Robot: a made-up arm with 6 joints.
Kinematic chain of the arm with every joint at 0, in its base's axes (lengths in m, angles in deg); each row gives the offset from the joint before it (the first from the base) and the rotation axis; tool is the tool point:
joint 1: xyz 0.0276 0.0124 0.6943 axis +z
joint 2: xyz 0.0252 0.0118 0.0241 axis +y
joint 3: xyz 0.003 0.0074 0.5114 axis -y
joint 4: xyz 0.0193 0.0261 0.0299 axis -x
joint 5: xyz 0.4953 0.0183 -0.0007 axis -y
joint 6: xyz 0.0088 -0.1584 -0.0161 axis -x
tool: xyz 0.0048 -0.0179 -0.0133
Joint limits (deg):
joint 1: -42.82..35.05
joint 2: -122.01..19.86
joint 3: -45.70..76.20
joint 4: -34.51..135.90
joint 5: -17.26..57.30
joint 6: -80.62..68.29
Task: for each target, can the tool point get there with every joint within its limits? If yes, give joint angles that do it. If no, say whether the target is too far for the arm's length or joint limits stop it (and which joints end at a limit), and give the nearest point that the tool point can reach.
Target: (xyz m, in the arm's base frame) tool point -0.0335 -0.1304 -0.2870
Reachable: no: joint limits stop it (at a limit: joint 1, joint 2, joint 3, joint 5) | nearest point -0.6743 -0.4576 0.1062 | short by 0.820 m
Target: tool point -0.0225 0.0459 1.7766
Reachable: yes | joints -35.39 -15.37 50.72 76.07 31.32 34.31
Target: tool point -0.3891 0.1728 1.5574
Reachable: yes | joints -34.72 -53.22 45.74 -17.23 13.54 33.29
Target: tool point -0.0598 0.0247 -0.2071
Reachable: no: joint limits stop it (at a limit: joint 2, joint 3, joint 5) | nearest point -0.8086 0.1301 0.1049 | short by 0.818 m
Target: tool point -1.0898 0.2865 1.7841
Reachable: no: too far | nearest point -0.7353 0.1995 1.4533 | short by 0.493 m
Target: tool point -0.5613 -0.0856 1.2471
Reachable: yes | joints -0.77 -89.60 14.60 -17.92 14.09 43.77
